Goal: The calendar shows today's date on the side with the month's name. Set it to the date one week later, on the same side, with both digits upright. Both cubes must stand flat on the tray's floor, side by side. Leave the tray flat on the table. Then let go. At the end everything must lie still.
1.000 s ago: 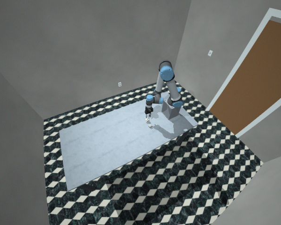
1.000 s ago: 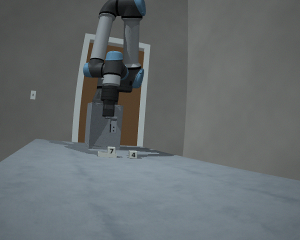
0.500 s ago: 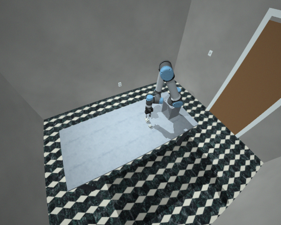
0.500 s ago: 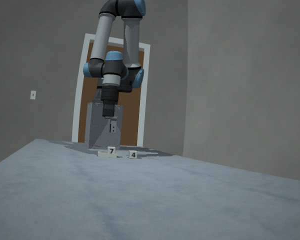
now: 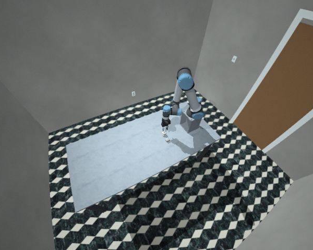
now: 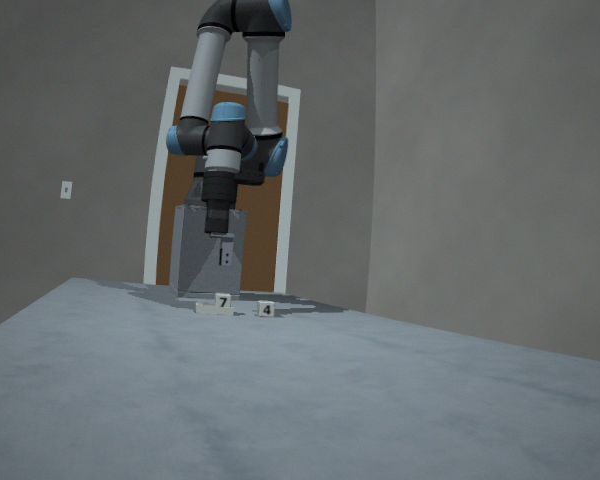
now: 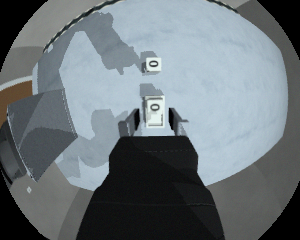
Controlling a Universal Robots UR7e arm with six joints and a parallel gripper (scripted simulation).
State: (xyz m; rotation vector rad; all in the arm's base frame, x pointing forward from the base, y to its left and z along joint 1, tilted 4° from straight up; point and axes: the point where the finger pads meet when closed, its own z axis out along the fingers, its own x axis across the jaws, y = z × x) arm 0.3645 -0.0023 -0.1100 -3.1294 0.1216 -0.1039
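Right now the white calendar tray is 110 mm below my hand and 20 mm to the right of it.
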